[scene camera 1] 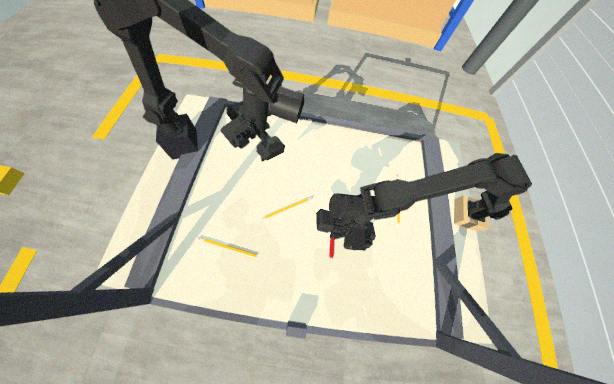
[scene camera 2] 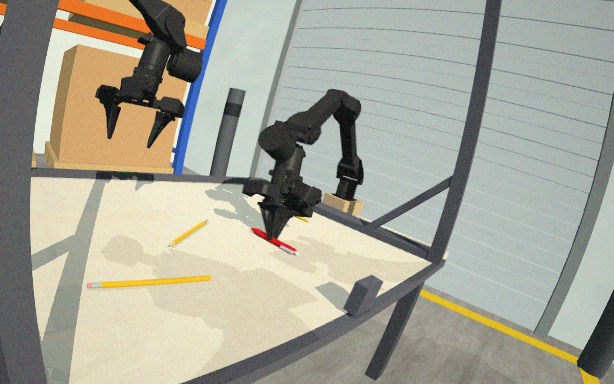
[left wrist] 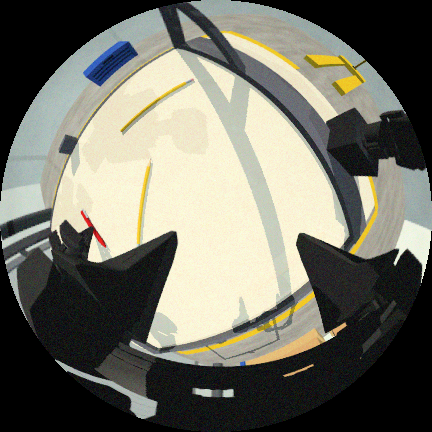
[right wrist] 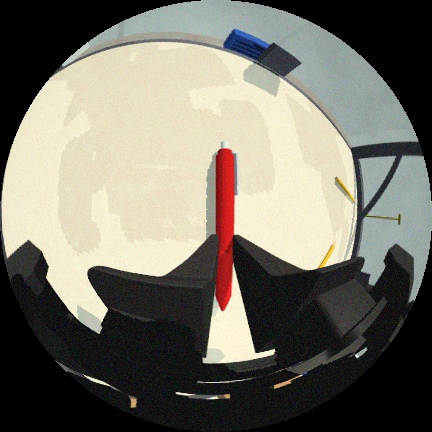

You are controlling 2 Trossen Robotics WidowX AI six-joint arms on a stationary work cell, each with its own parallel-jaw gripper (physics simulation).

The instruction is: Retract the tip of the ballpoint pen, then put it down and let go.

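Frame: origin at the left arm's base, x ahead, y left, z up, level; centimetres.
Where they show: left gripper, fingertip midpoint: [scene camera 1: 254,150] [scene camera 2: 128,143] [left wrist: 240,238]; right gripper, fingertip midpoint: [scene camera 1: 332,237] [scene camera 2: 271,240] [left wrist: 92,228] [right wrist: 224,239]; left arm's base at its link origin: [scene camera 1: 171,127] [left wrist: 368,140]; right arm's base at its link origin: [scene camera 1: 476,211] [scene camera 2: 344,197].
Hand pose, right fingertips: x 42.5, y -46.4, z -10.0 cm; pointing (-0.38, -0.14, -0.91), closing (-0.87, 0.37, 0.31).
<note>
Things, the pixels of their centre, and the offset from my right fingertips. "spot": a spot on its surface instead.
- red ballpoint pen at the middle of its body: [right wrist: 226,236] [scene camera 2: 272,240] [left wrist: 91,227] [scene camera 1: 331,238] dx -0.2, dy -0.2, dz +0.1 cm
- yellow pencil at the middle of its body: [scene camera 2: 189,232] [left wrist: 140,206] [scene camera 1: 287,207] dx -11.4, dy +13.3, dz -0.3 cm
- third pencil at a spot on its surface: [scene camera 2: 302,219] [scene camera 1: 397,218] spot: dx +24.6, dy +0.2, dz -0.4 cm
The red ballpoint pen [scene camera 1: 332,248] [scene camera 2: 286,246] [left wrist: 92,227] [right wrist: 225,190] is between the fingertips of my right gripper [scene camera 2: 272,237] [right wrist: 224,239], which is shut on its barrel. The pen lies roughly level at the table surface; whether it touches the table is hard to tell. In the right wrist view its white button is at the top, the clip is on the right side, and the pointed end is at the bottom between the fingers. Whether a writing tip sticks out cannot be made out. My left gripper [scene camera 2: 129,142] [left wrist: 240,238] is open and empty, high above the table.
One yellow pencil [scene camera 1: 288,207] [scene camera 2: 188,233] [left wrist: 143,205] lies left of the pen in both scene views. Another pencil [scene camera 1: 229,247] [scene camera 2: 150,282] [left wrist: 157,104] lies farther left. A third pencil [scene camera 1: 398,218] [scene camera 2: 302,219] shows partly behind the right arm. A dark frame edges the table.
</note>
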